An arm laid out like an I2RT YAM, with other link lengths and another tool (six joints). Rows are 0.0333 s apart.
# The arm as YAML. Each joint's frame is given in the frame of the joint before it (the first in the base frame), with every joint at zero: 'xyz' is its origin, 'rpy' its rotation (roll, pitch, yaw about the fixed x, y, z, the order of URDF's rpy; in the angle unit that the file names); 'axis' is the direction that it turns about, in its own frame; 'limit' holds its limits. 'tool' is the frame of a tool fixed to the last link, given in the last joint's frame.
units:
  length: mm
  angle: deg
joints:
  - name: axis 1
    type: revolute
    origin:
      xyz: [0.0, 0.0, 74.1]
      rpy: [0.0, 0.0, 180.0]
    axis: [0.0, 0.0, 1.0]
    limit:
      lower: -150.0
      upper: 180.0
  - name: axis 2
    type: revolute
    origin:
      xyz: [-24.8, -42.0, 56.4]
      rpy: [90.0, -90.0, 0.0]
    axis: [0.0, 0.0, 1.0]
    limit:
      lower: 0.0
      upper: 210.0
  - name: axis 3
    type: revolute
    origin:
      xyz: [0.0, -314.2, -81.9]
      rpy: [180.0, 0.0, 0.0]
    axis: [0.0, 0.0, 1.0]
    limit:
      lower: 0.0
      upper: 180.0
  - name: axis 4
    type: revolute
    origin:
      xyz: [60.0, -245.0, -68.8]
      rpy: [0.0, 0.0, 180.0]
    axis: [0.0, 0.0, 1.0]
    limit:
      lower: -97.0
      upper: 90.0
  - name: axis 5
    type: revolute
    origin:
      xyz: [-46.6, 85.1, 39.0]
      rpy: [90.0, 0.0, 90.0]
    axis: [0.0, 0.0, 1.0]
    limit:
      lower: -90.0
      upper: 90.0
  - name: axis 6
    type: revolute
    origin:
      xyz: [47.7, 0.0, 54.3]
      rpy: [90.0, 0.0, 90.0]
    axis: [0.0, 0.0, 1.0]
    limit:
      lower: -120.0
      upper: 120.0
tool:
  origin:
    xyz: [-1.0, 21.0, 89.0]
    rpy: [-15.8, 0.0, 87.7]
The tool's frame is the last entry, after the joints.
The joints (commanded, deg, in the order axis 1, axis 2, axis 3, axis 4, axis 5, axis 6), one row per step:
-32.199, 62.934, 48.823, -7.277, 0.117, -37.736
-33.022, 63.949, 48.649, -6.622, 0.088, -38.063
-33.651, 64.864, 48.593, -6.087, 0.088, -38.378
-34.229, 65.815, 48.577, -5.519, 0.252, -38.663
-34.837, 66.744, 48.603, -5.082, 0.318, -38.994
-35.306, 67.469, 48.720, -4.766, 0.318, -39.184
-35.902, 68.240, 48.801, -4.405, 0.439, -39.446
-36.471, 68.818, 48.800, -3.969, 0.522, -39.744
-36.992, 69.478, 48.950, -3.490, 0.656, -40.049
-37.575, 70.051, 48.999, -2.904, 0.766, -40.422
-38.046, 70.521, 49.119, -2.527, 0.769, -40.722
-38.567, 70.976, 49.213, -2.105, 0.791, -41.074
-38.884, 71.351, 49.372, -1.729, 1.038, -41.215
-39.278, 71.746, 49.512, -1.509, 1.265, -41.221
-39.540, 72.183, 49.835, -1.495, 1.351, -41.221
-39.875, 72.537, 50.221, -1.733, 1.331, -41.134
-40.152, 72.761, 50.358, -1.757, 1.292, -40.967
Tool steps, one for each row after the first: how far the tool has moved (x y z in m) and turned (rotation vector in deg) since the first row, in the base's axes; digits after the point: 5 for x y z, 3 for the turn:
0.00045, -0.00601, -0.00452, 0.041, 0.608, -0.675
0.00116, -0.01102, -0.00805, 0.037, 1.133, -1.186
0.00190, -0.01624, -0.01142, -0.010, 1.646, -1.807
0.00238, -0.02131, -0.01484, -0.018, 2.219, -2.346
0.00292, -0.02524, -0.01691, 0.008, 2.559, -2.739
0.00282, -0.03010, -0.01939, -0.031, 2.995, -3.342
0.00233, -0.03445, -0.02118, -0.187, 3.289, -3.870
0.00243, -0.03907, -0.02215, -0.426, 3.508, -4.396
0.00202, -0.04382, -0.02306, -0.758, 3.685, -4.937
0.00180, -0.04753, -0.02356, -0.985, 3.828, -5.296
0.00126, -0.05152, -0.02403, -1.273, 3.979, -5.703
0.00111, -0.05480, -0.02371, -1.534, 3.991, -6.198
0.00041, -0.05819, -0.02423, -1.571, 4.084, -6.798
0.00065, -0.06084, -0.02431, -1.528, 4.191, -7.136
0.00032, -0.06329, -0.02430, -1.324, 4.309, -7.479
-0.00017, -0.06506, -0.02472, -1.114, 4.299, -7.781

